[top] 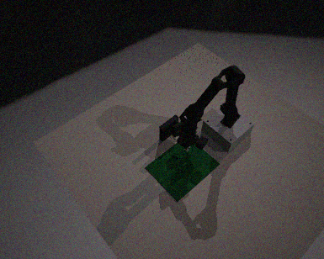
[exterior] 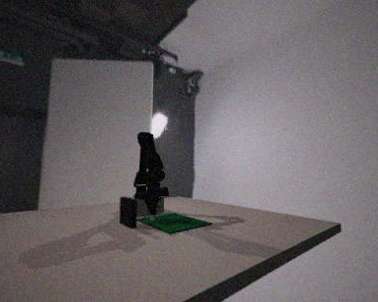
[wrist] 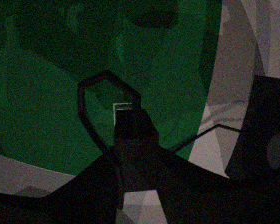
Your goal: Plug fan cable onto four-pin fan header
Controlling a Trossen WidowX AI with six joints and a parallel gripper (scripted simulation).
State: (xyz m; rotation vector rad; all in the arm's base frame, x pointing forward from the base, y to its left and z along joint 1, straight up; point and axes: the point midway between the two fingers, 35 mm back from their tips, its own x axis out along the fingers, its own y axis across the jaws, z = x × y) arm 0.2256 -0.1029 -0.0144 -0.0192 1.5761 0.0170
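Right now the four-pin fan header is 4 cm below my gripper tip. Round my gripper tip: fan plug (1 cm ahead, 1 cm above); green board (10 cm ahead, 5 cm below, 4 cm to the left); black fan (13 cm to the right, 2 cm above, 1 cm behind).
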